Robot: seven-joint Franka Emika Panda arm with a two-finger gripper.
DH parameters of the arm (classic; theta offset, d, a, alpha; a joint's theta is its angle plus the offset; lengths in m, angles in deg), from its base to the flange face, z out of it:
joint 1: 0 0.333 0 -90
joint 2: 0 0 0 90
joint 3: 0 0.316 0.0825 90
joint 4: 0 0 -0.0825 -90
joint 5: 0 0.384 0 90
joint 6: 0 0 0.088 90
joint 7: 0 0.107 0 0
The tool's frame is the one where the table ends.
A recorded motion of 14 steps. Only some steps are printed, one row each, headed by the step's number.
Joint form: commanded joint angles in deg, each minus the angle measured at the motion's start. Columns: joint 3, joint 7, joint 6, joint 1, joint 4, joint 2, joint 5.
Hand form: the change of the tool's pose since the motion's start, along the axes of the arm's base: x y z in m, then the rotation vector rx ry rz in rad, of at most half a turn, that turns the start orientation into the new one. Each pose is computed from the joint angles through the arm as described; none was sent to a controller.
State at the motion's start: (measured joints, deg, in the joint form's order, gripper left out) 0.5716 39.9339 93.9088 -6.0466 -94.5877 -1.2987 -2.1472
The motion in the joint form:
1: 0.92 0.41 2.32 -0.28 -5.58 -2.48 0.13
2: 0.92 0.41 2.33 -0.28 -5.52 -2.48 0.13
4: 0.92 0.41 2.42 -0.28 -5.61 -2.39 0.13
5: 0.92 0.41 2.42 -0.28 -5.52 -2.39 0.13
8: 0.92 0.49 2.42 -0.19 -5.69 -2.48 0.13
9: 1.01 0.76 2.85 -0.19 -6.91 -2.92 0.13
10: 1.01 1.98 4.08 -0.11 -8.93 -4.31 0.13
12: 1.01 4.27 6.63 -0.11 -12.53 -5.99 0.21
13: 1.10 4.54 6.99 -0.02 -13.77 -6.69 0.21
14: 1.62 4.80 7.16 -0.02 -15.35 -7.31 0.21
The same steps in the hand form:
1: -0.0119 0.0079 -0.0193 0.0021 0.0133 0.0052
2: -0.0118 0.0079 -0.0188 0.0020 0.0120 0.0052
4: -0.0113 0.0079 -0.0203 0.0022 0.0136 0.0053
5: -0.0112 0.0079 -0.0195 0.0021 0.0120 0.0053
8: -0.0117 0.0088 -0.0201 0.0021 0.0134 0.0055
9: -0.0143 0.0099 -0.0255 0.0023 0.0193 0.0026
10: -0.0205 0.0114 -0.0276 0.0010 0.0082 -0.0166
12: -0.0280 0.0124 -0.0384 0.0013 -0.0043 -0.0553
13: -0.0320 0.0144 -0.0419 0.0010 -0.0013 -0.0567
14: -0.0365 0.0197 -0.0493 0.0000 0.0124 -0.0523

